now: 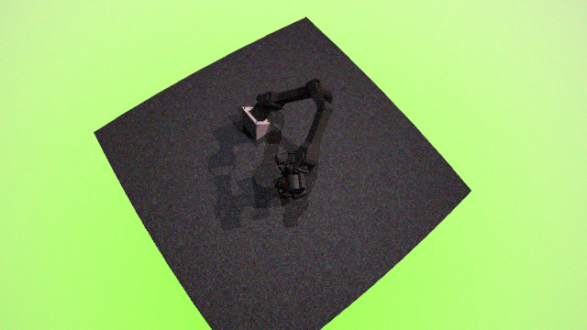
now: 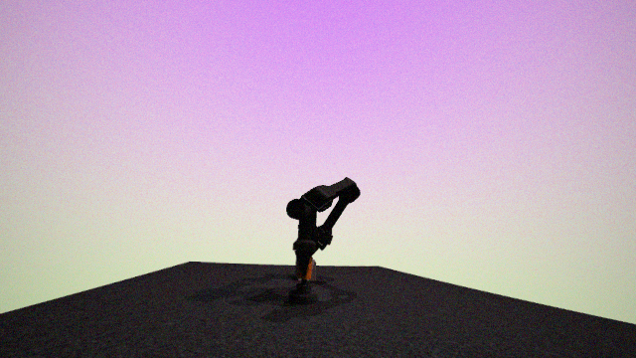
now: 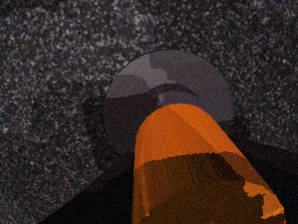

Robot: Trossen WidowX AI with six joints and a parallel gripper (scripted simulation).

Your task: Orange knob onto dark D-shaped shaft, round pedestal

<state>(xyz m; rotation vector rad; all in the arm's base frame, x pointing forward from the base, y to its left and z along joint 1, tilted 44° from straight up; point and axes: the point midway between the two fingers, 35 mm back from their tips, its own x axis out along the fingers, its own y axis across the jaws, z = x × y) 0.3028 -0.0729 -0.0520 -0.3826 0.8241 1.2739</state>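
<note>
My gripper tip is 2 cm below the orange knob. Also, from my gripper tip: round pedestal (4 cm below).
</note>
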